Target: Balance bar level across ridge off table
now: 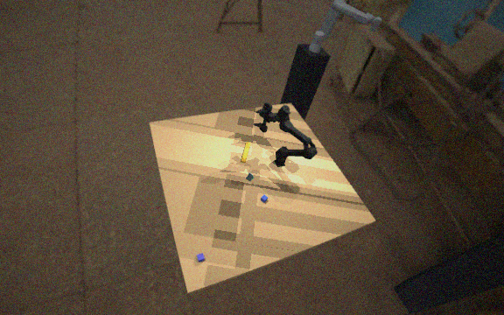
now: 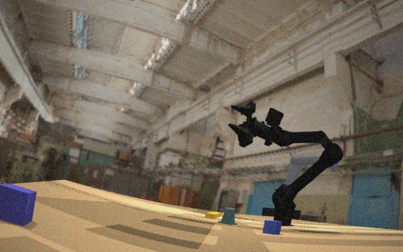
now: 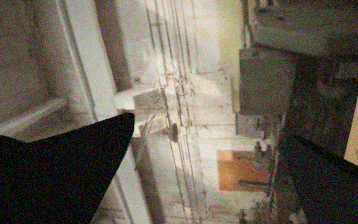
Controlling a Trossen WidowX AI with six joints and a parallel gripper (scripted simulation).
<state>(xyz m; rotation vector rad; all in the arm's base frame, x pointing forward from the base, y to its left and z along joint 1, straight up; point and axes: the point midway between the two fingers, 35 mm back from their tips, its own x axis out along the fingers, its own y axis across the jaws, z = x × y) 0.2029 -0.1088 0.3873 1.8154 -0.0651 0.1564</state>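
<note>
The yellow bar is 380 mm below my gripper tip, 50 mm to the right of it and 20 mm behind it. The rest, counted from my gripper tip: blue cube: 610 mm to the left, 500 mm ahead, 380 mm below.
</note>
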